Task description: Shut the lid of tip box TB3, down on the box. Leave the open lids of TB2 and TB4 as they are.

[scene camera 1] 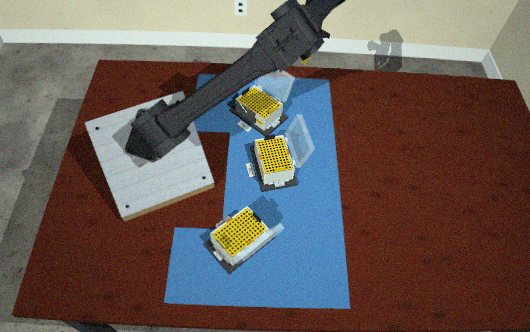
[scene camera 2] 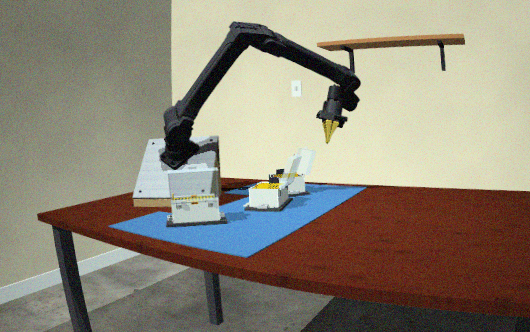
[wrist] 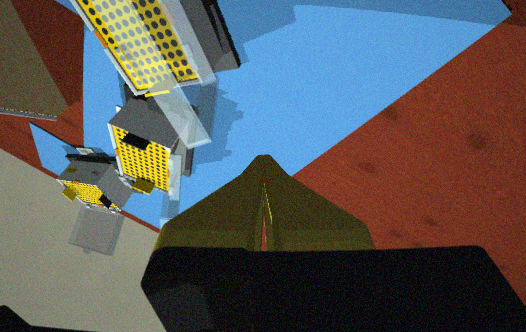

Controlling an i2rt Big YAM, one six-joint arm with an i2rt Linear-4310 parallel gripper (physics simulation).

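Places are measured from the arm's base along level axes (x ahead, y left, z up), in metres.
Pixels of known places: gripper, fingertip midpoint: [scene camera 1: 304,64] [scene camera 2: 327,143] [wrist: 263,165]; arm's base at its link origin: [scene camera 1: 147,135] [scene camera 2: 179,154].
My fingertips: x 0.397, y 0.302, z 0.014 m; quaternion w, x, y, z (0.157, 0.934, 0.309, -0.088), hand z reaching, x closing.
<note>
For each thing: its middle in the pictures, then the offset to it from my fingertips. Level surfaces: height alone.
- TB2 at the middle of its body: [wrist: 140,165] [scene camera 1: 274,153] [scene camera 2: 269,183] dx -0.065, dy -0.263, dz -0.100 m
- TB4 at the middle of its body: [wrist: 87,196] [scene camera 1: 239,230] [scene camera 2: 194,196] dx -0.135, dy -0.505, dz -0.100 m
- blue mat at its surface level: dz -0.164 m
- red-brown table at its surface level: dz -0.167 m
TB3, the white box with yellow tips [scene camera 1: 259,102] [scene camera 2: 298,185] [wrist: 185,65], is at the far end of the mat. Its clear lid [scene camera 1: 282,86] [scene camera 2: 306,160] [wrist: 193,124] stands open, leaning back from the box. TB2 [scene camera 1: 274,155] [scene camera 2: 267,195] [wrist: 145,162] is in the middle, and TB4 [scene camera 1: 237,235] [scene camera 2: 195,211] [wrist: 85,192] is nearest scene camera 1's lower edge; both lids are open. My gripper [scene camera 1: 306,60] [scene camera 2: 327,142] [wrist: 263,165] is shut and empty. It hangs above lid height, to the right of TB3's lid in scene camera 2, apart from it.
The boxes stand on a blue mat [scene camera 1: 310,260] [scene camera 2: 240,240] [wrist: 325,90] on a red-brown table [scene camera 1: 425,200] [scene camera 2: 425,240] [wrist: 425,200]. The arm's white base block [scene camera 1: 160,185] [scene camera 2: 150,170] is left of the mat. A wall shelf [scene camera 2: 395,42] is at the upper right.
</note>
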